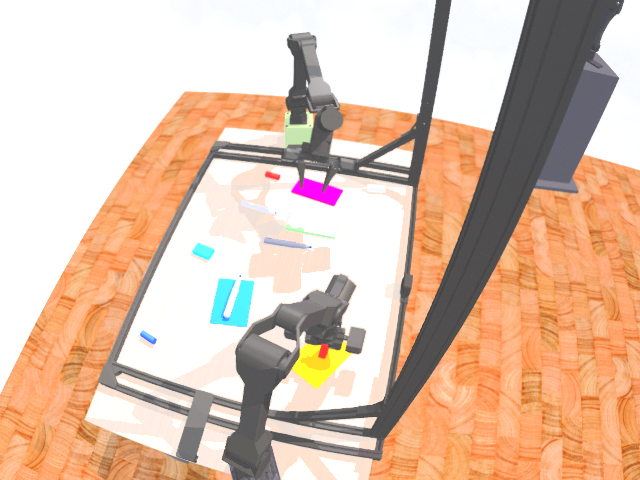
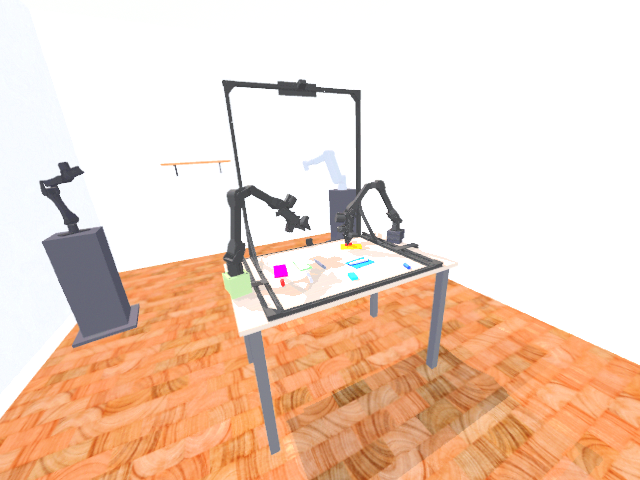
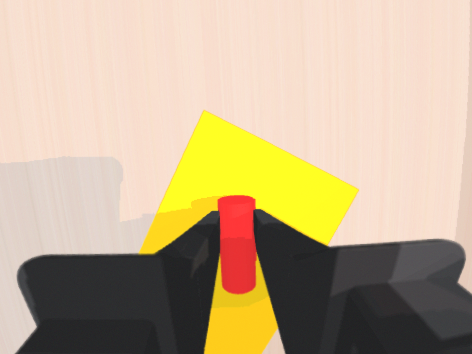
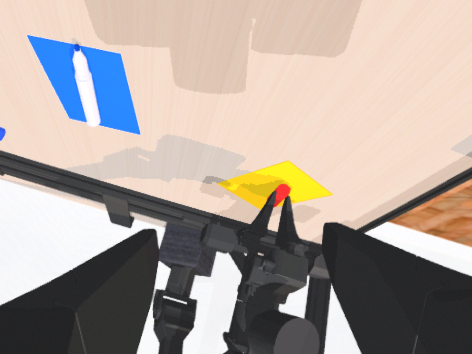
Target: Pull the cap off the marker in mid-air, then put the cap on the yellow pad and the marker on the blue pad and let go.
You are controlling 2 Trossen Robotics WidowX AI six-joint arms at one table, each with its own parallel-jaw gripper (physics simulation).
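Frame: origin at the left arm's base, x ahead, y left, z up, level; centimetres.
Seen in the pictures: left gripper, fingertip midpoint: [image 1: 325, 343] [image 2: 346, 244] [image 3: 236, 218] [image 4: 281, 193]; right gripper, fingertip midpoint: [image 1: 312, 191] [image 2: 307, 230] [image 4: 240, 239]; left arm's base at its link origin: [image 1: 251, 463] [image 2: 395, 229] [image 4: 184, 268]; right arm's base at its link origin: [image 1: 298, 119] [image 2: 235, 273].
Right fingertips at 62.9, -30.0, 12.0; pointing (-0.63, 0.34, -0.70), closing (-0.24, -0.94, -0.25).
Note:
Offsets run from my right fingertips to a thing's top centre, as dx, dy, dz. "spot": to the spot under its first point.
A red cap {-35.5, +6.1, -18.0} [image 1: 323, 351] [image 3: 238, 250] [image 4: 282, 192] is held upright low over the yellow pad [image 1: 315, 377] [image 3: 225, 155] [image 4: 306, 182]; whether it touches the pad cannot be told. My left gripper [image 1: 323, 346] [image 3: 236, 218] [image 4: 281, 193] is shut on the cap. The white marker {-13.6, +25.9, -19.0} [image 1: 232, 299] [image 4: 86, 90], with a blue tip, lies uncapped on the blue pad {-15.0, +26.7, -20.7} [image 1: 245, 310] [image 4: 117, 100]. My right gripper [image 1: 313, 189] is open, with nothing between its fingers, and hangs above the magenta pad {spot: +16.2, -11.0, -20.0} [image 1: 333, 194], far from the marker.
A blue cylinder {-22.0, +52.4, -18.7} [image 1: 147, 337], a cyan block {+4.0, +32.8, -19.3} [image 1: 203, 251], a blue-grey marker {+0.2, +7.4, -18.9} [image 1: 284, 242], a pale marker {+16.5, +13.2, -19.1} [image 1: 255, 207], a red cylinder {+29.7, +6.3, -18.7} [image 1: 272, 175] and a white block {+15.1, -25.4, -18.6} [image 1: 376, 188] lie on the table. A dark frame [image 1: 155, 260] runs around the table top.

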